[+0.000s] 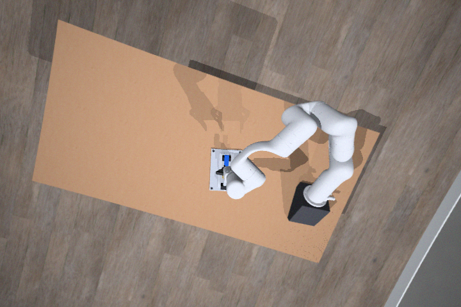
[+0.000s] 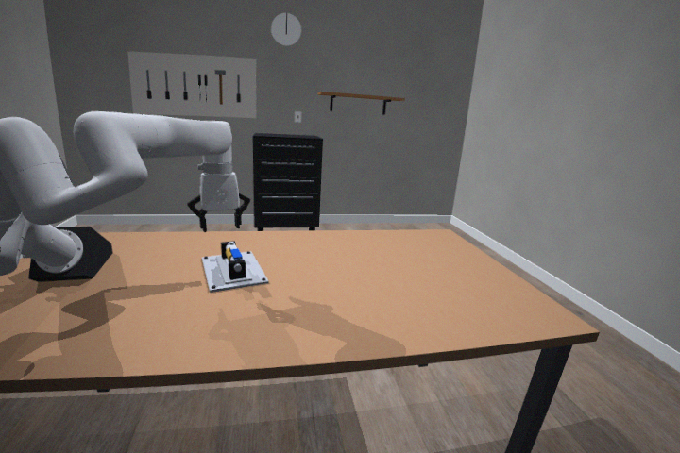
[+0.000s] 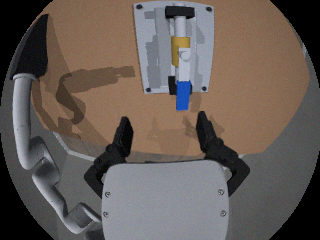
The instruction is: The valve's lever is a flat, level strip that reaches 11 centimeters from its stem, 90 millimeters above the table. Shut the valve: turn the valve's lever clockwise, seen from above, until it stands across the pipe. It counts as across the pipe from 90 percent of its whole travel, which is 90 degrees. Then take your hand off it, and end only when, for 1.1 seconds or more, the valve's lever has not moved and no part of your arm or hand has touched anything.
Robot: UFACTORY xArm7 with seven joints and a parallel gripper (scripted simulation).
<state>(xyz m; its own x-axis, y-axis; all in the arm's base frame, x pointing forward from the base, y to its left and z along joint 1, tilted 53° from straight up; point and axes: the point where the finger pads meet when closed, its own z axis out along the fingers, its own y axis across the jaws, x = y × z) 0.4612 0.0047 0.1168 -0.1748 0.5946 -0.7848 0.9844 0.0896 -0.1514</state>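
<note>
My gripper is now 3 cm short of the lever, 3 cm to the right of it and 8 cm above it.
</note>
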